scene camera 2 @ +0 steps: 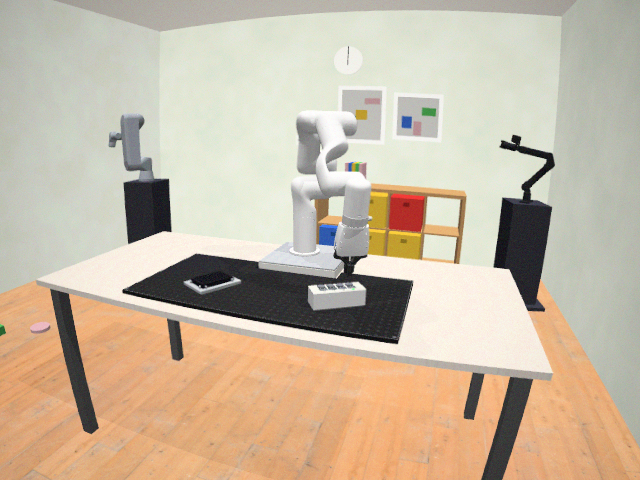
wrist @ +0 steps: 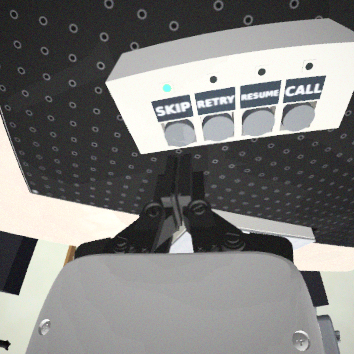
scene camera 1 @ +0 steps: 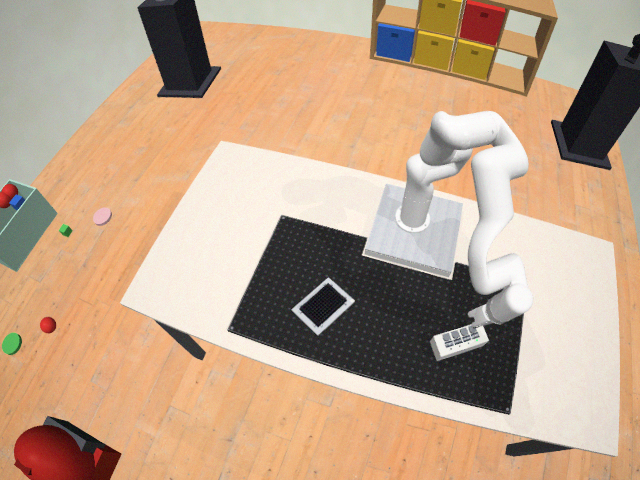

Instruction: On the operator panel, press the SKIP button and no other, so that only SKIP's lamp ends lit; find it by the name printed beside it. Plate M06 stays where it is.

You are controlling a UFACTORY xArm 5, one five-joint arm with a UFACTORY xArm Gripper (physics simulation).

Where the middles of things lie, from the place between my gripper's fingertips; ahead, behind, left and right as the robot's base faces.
My hand is 40 mm short of the operator panel [scene camera 2: 348, 296], 30 mm to the left of it and 60 mm above it.
